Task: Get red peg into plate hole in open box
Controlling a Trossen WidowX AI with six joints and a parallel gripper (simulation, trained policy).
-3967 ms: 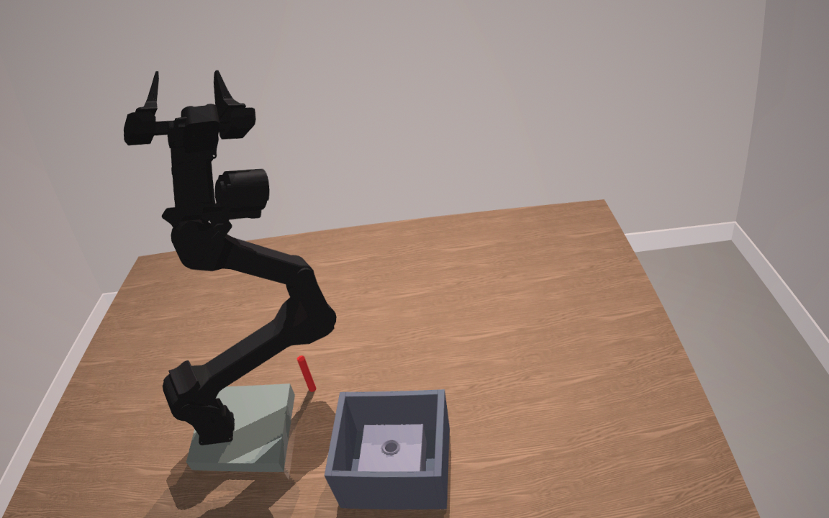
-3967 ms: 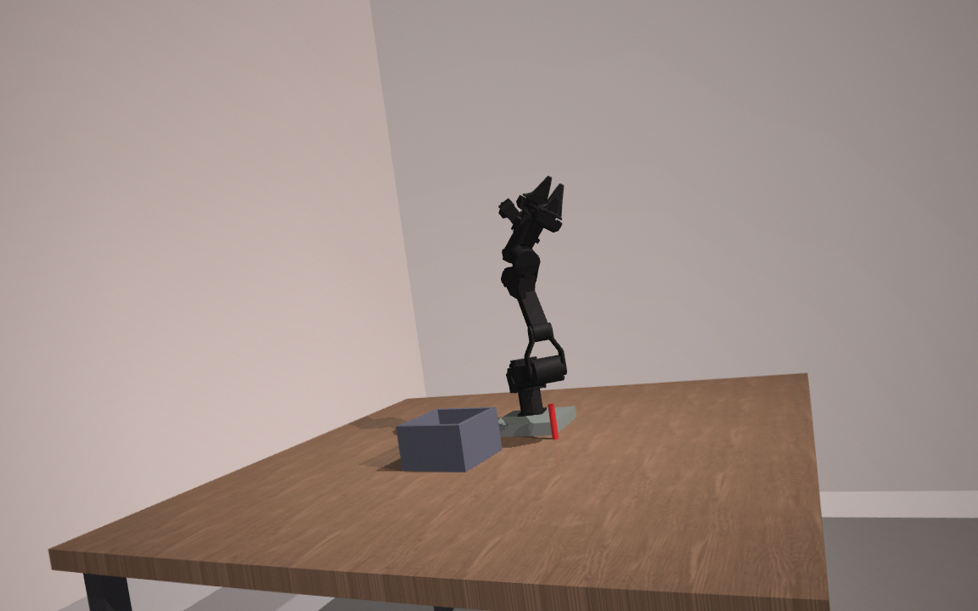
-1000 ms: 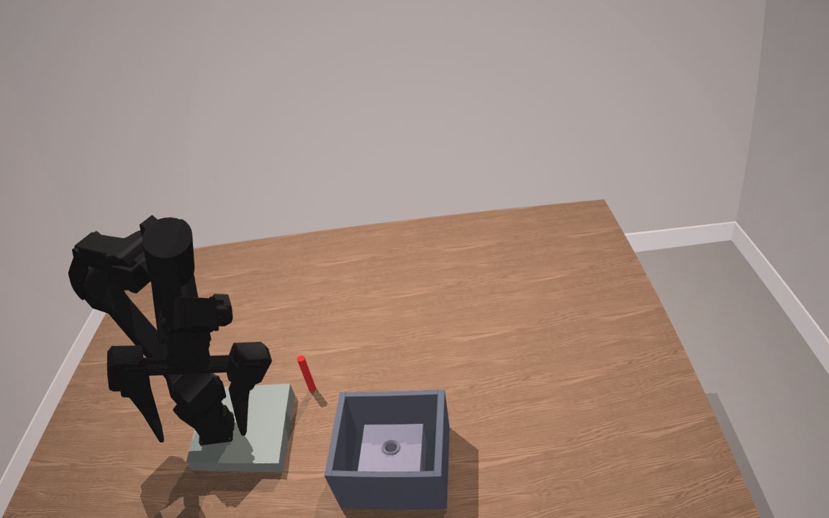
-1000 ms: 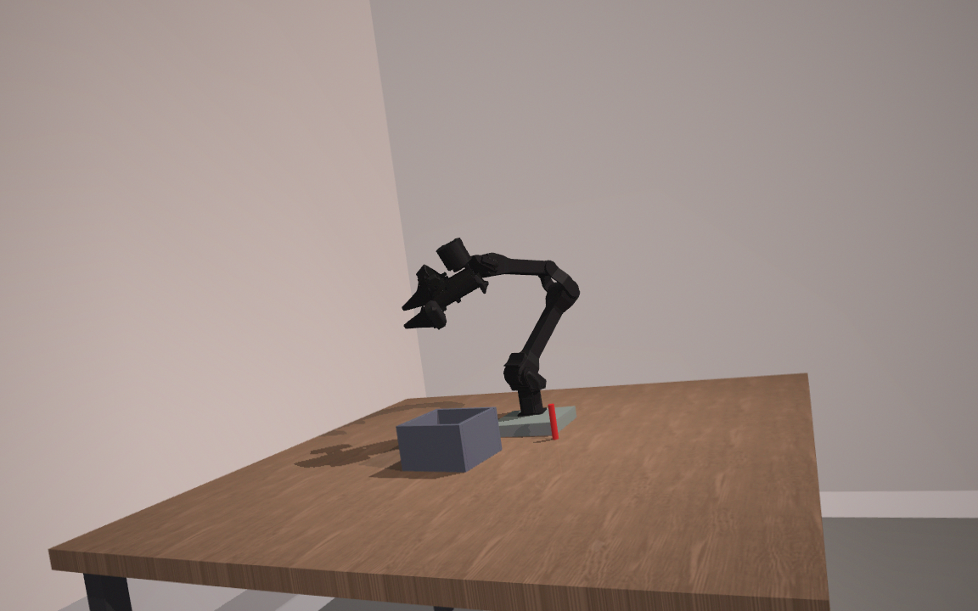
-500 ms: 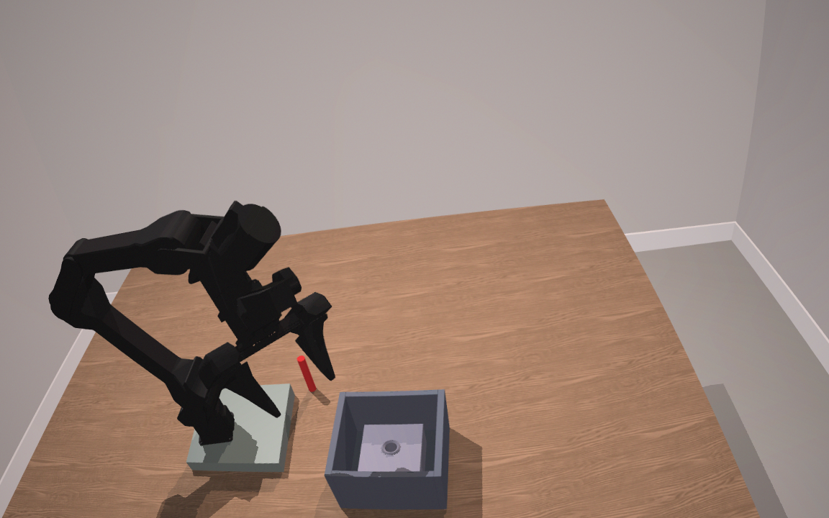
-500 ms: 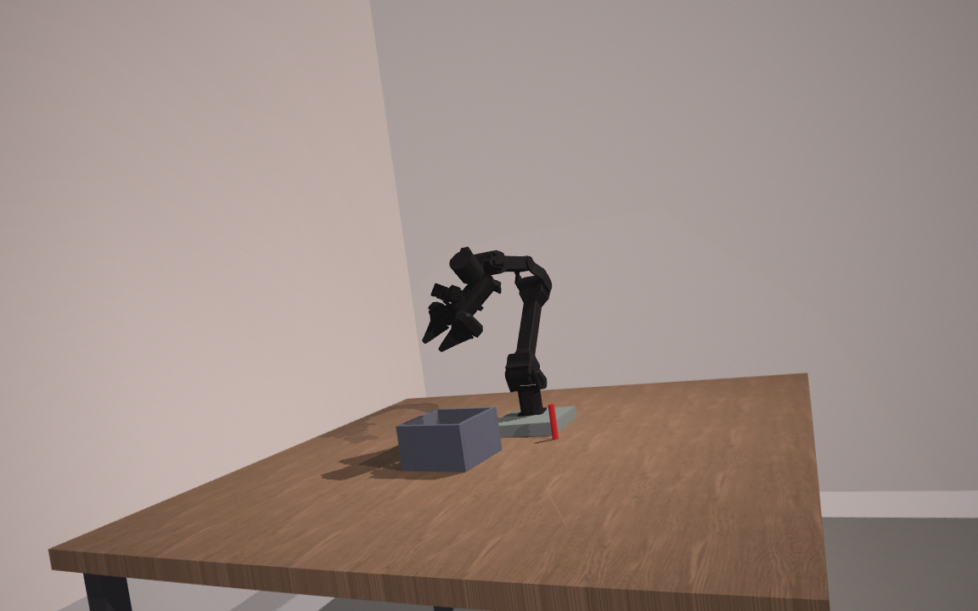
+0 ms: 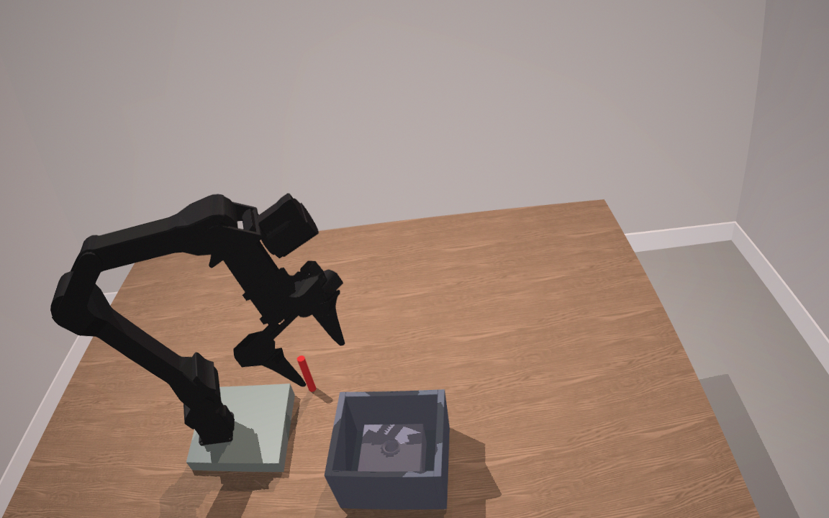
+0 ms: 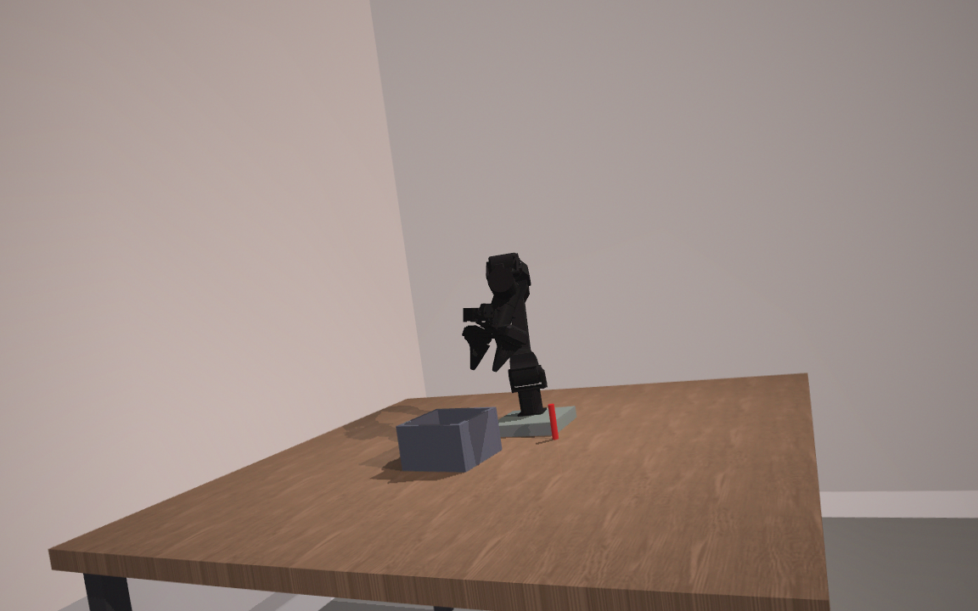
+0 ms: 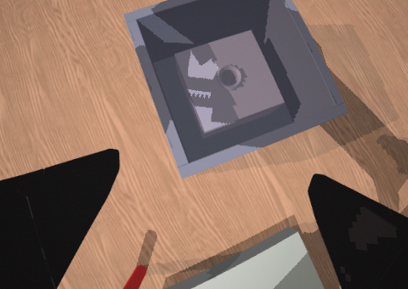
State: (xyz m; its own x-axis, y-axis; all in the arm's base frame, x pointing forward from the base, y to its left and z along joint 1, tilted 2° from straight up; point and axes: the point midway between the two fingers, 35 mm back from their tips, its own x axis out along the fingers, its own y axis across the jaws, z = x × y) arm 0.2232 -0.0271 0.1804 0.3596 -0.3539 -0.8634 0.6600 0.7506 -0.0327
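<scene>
The red peg lies 6 cm behind my gripper tip, 13 cm to the left of it and 14 cm below it. From my gripper tip the other things lie so: dark grey box 7 cm ahead, 8 cm to the right, 15 cm below.
</scene>
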